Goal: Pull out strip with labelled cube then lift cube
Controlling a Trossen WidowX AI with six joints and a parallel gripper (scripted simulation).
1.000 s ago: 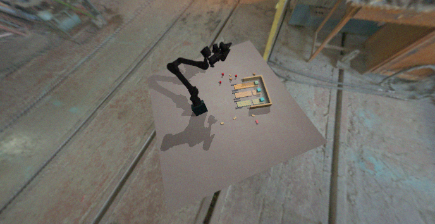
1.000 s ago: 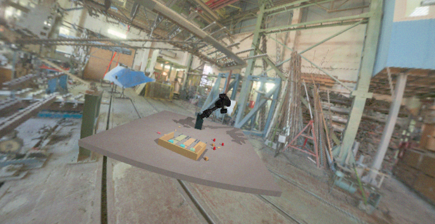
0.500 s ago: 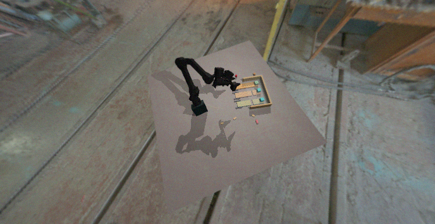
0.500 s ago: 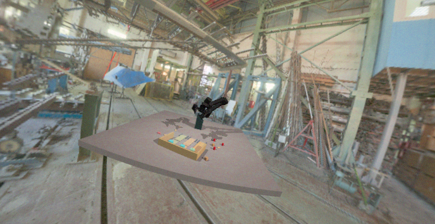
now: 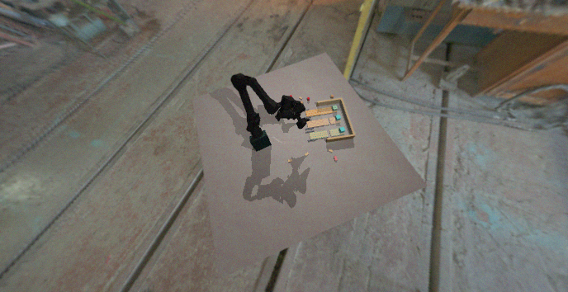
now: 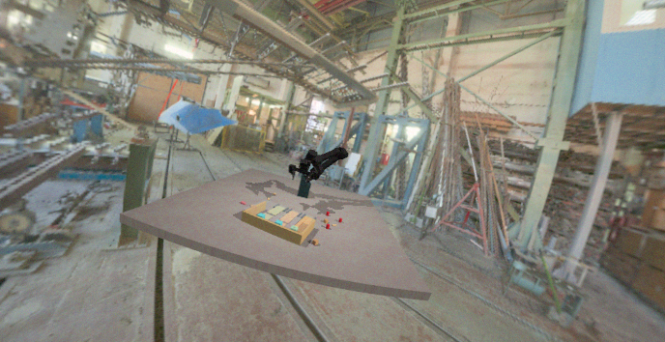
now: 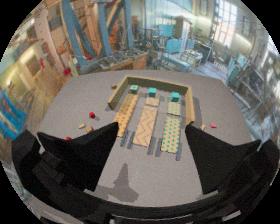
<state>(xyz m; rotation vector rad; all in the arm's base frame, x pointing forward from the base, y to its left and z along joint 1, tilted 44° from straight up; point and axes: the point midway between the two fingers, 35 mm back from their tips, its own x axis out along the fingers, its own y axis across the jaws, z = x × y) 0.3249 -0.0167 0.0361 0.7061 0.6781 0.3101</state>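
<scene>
My gripper tip is 16 cm short of the strip, 10 cm to the right of it and 20 cm above it. The rest, counted from my gripper tip: cube: 26 cm ahead, 8 cm to the left, 18 cm below.
</scene>
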